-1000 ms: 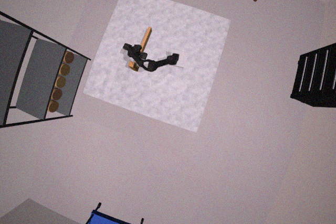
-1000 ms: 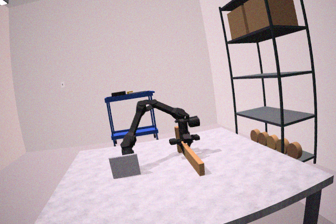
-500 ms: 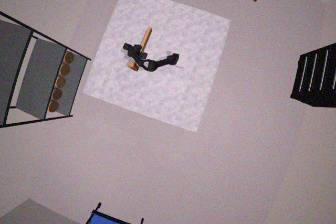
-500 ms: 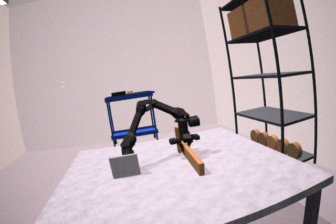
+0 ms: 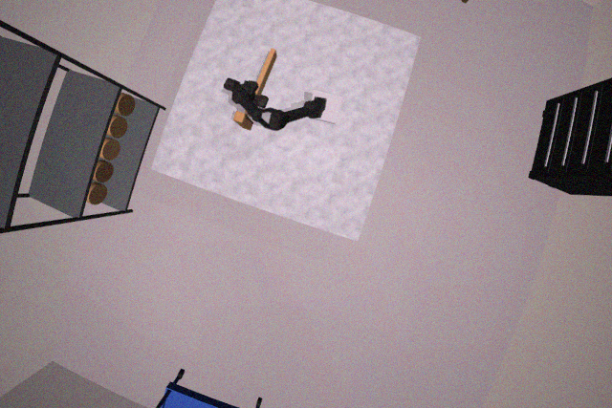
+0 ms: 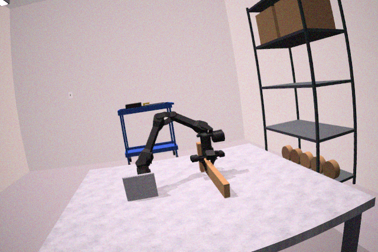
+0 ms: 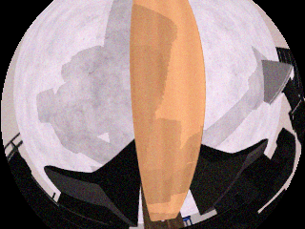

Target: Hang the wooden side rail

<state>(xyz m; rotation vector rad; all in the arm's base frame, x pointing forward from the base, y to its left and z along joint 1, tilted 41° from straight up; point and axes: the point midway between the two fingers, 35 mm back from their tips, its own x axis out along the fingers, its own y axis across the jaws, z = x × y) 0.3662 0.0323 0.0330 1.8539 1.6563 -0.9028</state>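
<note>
My gripper tip is now 2 cm short of the headboard post, 12 cm to the right of it and 5 cm below it.
</note>
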